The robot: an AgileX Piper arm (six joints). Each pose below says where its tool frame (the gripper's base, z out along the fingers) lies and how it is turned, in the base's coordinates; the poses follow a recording.
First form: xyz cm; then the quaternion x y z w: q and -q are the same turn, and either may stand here.
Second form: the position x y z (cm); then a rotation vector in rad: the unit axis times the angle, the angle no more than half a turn. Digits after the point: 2 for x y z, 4 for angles.
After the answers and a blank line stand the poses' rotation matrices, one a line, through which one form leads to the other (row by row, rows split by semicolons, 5 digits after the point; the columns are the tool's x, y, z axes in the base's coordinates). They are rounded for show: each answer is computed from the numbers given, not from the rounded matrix.
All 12 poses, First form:
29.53 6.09 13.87 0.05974 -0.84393 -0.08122 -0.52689
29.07 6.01 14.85 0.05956 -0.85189 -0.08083 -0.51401
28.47 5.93 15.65 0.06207 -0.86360 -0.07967 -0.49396
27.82 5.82 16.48 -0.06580 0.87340 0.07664 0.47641
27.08 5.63 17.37 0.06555 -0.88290 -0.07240 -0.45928
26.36 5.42 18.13 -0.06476 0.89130 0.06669 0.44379
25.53 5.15 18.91 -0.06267 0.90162 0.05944 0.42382
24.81 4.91 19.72 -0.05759 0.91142 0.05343 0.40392
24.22 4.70 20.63 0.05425 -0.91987 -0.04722 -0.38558
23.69 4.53 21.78 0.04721 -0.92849 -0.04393 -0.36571
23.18 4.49 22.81 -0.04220 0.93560 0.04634 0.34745
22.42 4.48 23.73 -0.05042 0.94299 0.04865 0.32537
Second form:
29.53 6.09 13.87 -0.1428 2.0174 0.1942
29.07 6.01 14.85 -0.1432 2.0477 0.1943
28.47 5.93 15.65 -0.1505 2.0940 0.1932
27.82 5.82 16.48 -0.1608 2.1342 0.1873
27.08 5.63 17.37 -0.1614 2.1740 0.1783
26.36 5.42 18.13 -0.1606 2.2100 0.1654
25.53 5.15 18.91 -0.1568 2.2559 0.1487
24.81 4.91 19.72 -0.1454 2.3015 0.1349
24.22 4.70 20.63 -0.1382 2.3428 0.1203
23.69 4.53 21.78 -0.1214 2.3870 0.1129
23.18 4.49 22.81 -0.1094 2.4265 0.1202
22.42 4.48 23.73 -0.1322 2.4720 0.1275

-0.43763 -0.18642 0.87962; -0.01524 0.97967 0.20004; -0.89902 0.07414 -0.43158
-0.46449 -0.18457 0.86613; -0.01838 0.97984 0.19894; -0.88539 0.07649 -0.45852
-0.50430 -0.18591 0.84328; -0.02850 0.97960 0.19893; -0.86306 0.07629 -0.49931
-0.53741 -0.18796 0.82211; -0.04192 0.97959 0.19657; -0.84228 0.07118 -0.53432
-0.56953 -0.18225 0.80151; -0.04924 0.98092 0.18806; -0.82050 0.06763 -0.56764
-0.59772 -0.17463 0.78246; -0.05625 0.98272 0.17636; -0.79973 0.06140 -0.59721
-0.63290 -0.16339 0.75680; -0.06263 0.98508 0.16031; -0.77170 0.05406 -0.63369
-0.66707 -0.14814 0.73012; -0.06181 0.98766 0.14392; -0.74243 0.05087 -0.66799
-0.69677 -0.13622 0.70424; -0.06339 0.98965 0.12871; -0.71449 0.04504 -0.69820
-0.72805 -0.11980 0.67497; -0.05554 0.99168 0.11611; -0.68327 0.04705 -0.72865
-0.75499 -0.11117 0.64624; -0.04676 0.99214 0.11604; -0.65406 0.05739 -0.75426
-0.78319 -0.12675 0.60873; -0.06343 0.99018 0.12456; -0.61854 0.05894 -0.78354

